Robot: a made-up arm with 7 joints.
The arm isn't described. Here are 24 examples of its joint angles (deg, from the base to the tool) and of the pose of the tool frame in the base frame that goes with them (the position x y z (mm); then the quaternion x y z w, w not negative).
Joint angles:
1: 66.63 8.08 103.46 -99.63 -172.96 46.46 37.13
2: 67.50 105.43 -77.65 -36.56 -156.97 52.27 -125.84
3: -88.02 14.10 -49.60 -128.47 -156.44 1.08 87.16
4: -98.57 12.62 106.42 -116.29 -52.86 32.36 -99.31
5: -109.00 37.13 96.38 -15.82 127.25 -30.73 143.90
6: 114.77 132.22 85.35 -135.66 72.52 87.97 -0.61
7: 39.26 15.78 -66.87 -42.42 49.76 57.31 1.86
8: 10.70 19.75 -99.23 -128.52 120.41 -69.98 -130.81
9: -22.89 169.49 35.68 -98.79 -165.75 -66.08 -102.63
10: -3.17 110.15 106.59 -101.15 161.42 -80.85 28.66
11: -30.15 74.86 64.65 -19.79 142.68 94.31 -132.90
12: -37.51 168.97 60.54 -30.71 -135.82 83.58 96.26
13: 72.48 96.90 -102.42 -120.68 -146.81 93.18 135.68
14: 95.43 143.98 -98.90 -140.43 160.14 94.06 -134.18
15: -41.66 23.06 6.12 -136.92 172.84 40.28 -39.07
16: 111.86 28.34 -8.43 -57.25 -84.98 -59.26 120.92
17: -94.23 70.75 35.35 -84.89 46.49 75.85 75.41
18: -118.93 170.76 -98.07 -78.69 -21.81 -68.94 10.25
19: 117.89 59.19 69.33 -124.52 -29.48 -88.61 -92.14
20: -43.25 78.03 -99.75 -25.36 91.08 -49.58 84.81
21: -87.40 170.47 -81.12 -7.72 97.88 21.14 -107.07
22: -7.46 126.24 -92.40 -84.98 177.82 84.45 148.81
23: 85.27 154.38 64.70 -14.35 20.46 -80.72 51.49
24: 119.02 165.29 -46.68 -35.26 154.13 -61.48 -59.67
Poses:
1: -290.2 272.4 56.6 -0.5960 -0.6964 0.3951 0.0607
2: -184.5 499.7 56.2 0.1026 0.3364 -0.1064 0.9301
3: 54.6 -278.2 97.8 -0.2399 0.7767 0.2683 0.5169
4: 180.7 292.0 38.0 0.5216 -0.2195 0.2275 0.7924
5: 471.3 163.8 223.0 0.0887 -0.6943 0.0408 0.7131
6: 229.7 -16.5 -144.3 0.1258 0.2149 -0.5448 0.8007
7: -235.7 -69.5 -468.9 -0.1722 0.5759 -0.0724 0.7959
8: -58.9 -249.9 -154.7 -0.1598 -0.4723 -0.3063 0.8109
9: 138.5 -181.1 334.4 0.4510 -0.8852 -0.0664 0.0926
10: -113.8 89.1 370.0 0.7610 0.4155 -0.0026 0.4982
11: 155.2 523.2 -7.2 0.2327 -0.9212 -0.2394 0.2001
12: -252.9 -9.8 477.5 -0.5914 0.0706 -0.2183 0.7731
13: -325.7 46.0 -18.0 -0.1938 -0.3817 -0.0685 0.9011
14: -190.6 126.6 107.0 -0.6380 0.1516 0.4485 0.6073
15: 218.1 -23.3 151.7 -0.8449 -0.3618 -0.3892 0.0622
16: -500.4 51.0 -69.3 -0.2258 0.4596 0.4727 0.7172
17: 21.0 238.2 376.0 -0.6047 -0.6807 0.2795 0.3048
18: -95.0 448.9 52.6 0.5622 -0.4733 -0.5184 0.4373
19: 46.3 308.8 -42.0 -0.1704 0.3868 0.8383 0.3444
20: 248.1 461.4 -145.5 -0.1361 -0.7339 0.2966 0.5957
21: -458.7 268.5 125.0 0.6621 0.1853 0.3510 0.6356
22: 16.6 435.9 -89.9 -0.1624 -0.3302 -0.8263 0.4265
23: 423.4 322.6 124.3 0.0224 -0.5967 -0.5986 0.5339
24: 244.1 462.6 -121.0 0.5128 -0.0820 -0.7861 0.3354
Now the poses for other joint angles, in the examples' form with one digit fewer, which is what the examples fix.
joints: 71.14 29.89 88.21 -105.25 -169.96 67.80 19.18
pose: -119 357 75 -0.667 -0.518 0.341 0.413
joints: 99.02 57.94 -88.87 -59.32 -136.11 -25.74 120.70
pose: -497 18 85 -0.626 0.553 -0.329 0.441
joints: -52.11 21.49 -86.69 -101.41 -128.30 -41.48 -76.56
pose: 184 -270 -225 -0.314 0.060 0.066 0.945
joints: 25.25 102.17 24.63 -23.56 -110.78 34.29 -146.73
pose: 84 525 119 0.397 -0.822 0.168 0.371
